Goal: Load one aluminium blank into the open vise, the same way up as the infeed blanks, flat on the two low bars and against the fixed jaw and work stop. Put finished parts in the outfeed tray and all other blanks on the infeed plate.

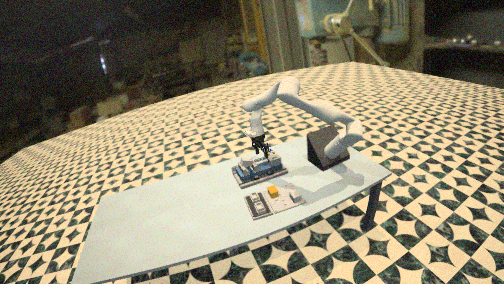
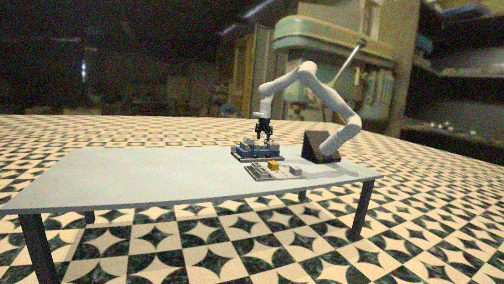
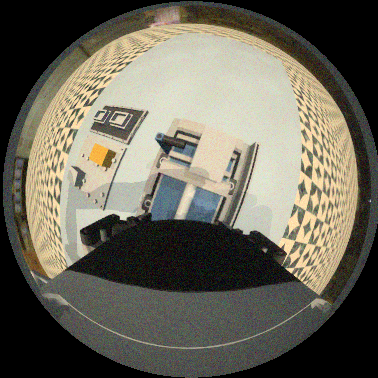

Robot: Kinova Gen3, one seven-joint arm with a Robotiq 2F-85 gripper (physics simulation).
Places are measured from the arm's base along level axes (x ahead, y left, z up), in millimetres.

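Pixels of known places: gripper, fingertip midpoint: (image 1: 262, 156) (image 2: 262, 140); arm's base, origin of the base link: (image 1: 330, 151) (image 2: 324, 150).
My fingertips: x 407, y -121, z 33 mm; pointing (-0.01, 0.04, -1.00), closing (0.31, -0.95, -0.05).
Ahead of a thing's pixels: the offset from my fingertips to its top centre.
The blue vise @[11 mm down, 31 mm ahead, 6 mm left] (image 1: 259, 169) (image 2: 256, 151) (image 3: 169, 197) stands on its grey base in the middle of the table, with pale jaws. The gap between the jaws shows only blue base and dark bars. A dark work stop rod with a blue tip @[14 mm down, 97 mm ahead, 63 mm left] (image 3: 165, 140) sticks out at one side. My gripper (image 1: 262, 151) (image 2: 263, 136) is open and empty, pointing down just above the vise's back end. A grey aluminium blank @[66 mm down, 63 mm back, 334 mm left] (image 1: 295, 195) (image 2: 295, 170) (image 3: 79, 176) lies on the pale infeed plate @[102 mm down, 17 mm back, 289 mm left] (image 1: 283, 204) (image 2: 282, 174) (image 3: 98, 190).
An orange block @[66 mm down, 27 mm ahead, 245 mm left] (image 1: 272, 191) (image 2: 273, 164) (image 3: 100, 154) also sits on the infeed plate. The dark outfeed tray (image 1: 251, 209) (image 2: 251, 171) (image 3: 137, 124) beside it holds two pale parts. The arm's dark wedge base (image 1: 322, 148) (image 2: 313, 148) stands to the right of the vise.
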